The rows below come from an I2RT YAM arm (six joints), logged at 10 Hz.
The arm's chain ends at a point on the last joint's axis. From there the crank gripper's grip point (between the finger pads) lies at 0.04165 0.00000 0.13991 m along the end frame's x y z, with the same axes.
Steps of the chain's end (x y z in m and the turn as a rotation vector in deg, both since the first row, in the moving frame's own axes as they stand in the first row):
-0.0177 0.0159 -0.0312 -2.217 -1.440 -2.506
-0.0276 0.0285 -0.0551 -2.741 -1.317 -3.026
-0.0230 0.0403 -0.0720 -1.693 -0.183 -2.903
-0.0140 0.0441 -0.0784 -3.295 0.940 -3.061
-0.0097 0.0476 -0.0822 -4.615 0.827 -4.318
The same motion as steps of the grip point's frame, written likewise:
-0.0211 0.0196 -0.0303 -2.217 -1.440 -2.506
-0.0307 0.0331 -0.0543 -2.741 -1.317 -3.026
-0.0234 0.0423 -0.0719 -1.693 -0.183 -2.903
-0.0116 0.0498 -0.0793 -3.295 0.940 -3.061
-0.0074 0.0556 -0.0831 -4.615 0.827 -4.318

